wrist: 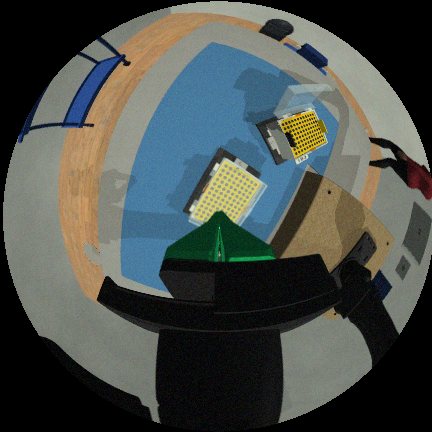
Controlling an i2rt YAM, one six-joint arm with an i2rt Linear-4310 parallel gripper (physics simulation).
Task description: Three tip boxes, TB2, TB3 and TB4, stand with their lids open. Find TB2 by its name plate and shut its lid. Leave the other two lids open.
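Places are measured from the arm's base along level axes (x ahead, y left, z up), in metres.
Where they show: gripper, fingertip midpoint: (pixel 218 216); arm's base at its link origin: (pixel 347 268).
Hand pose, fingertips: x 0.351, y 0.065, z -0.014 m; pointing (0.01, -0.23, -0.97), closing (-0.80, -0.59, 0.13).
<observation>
Each offset is from my fingertips to the top centre of the thing. "spot": to the spot under its first point. Level surfaces: height alone.
A tip box {0.049 m back, 0.002 m left, 0.102 m down} (pixel 229 187) with pale yellow, dotted tips lies just beyond my fingers in the wrist view. A clear lid appears to lie over it; I cannot tell if it is fully down. Its near edge is partly hidden by my fingers, and its name plate does not show. A second tip box {0.083 m back, 0.213 m right, 0.104 m down} (pixel 304 134) with bright yellow tips stands at the upper right, its clear lid {spot: 0.020 m back, 0.245 m right, 0.083 m down} (pixel 302 97) raised. Its small name plate {spot: 0.149 m back, 0.184 m right, 0.177 m down} (pixel 301 159) is too blurred to read. A third tip box does not show. My green gripper (pixel 218 216) is shut and empty, pointing at the nearer box.
The boxes stand on a blue mat {0.179 m down} (pixel 165 150) on a table with a wooden edge (pixel 77 175). A brown board (pixel 295 235) with a dark side lies right of the nearer box. A blue framed object (pixel 87 95) is beyond the left edge; a red-clad figure (pixel 419 175) is at the right.
</observation>
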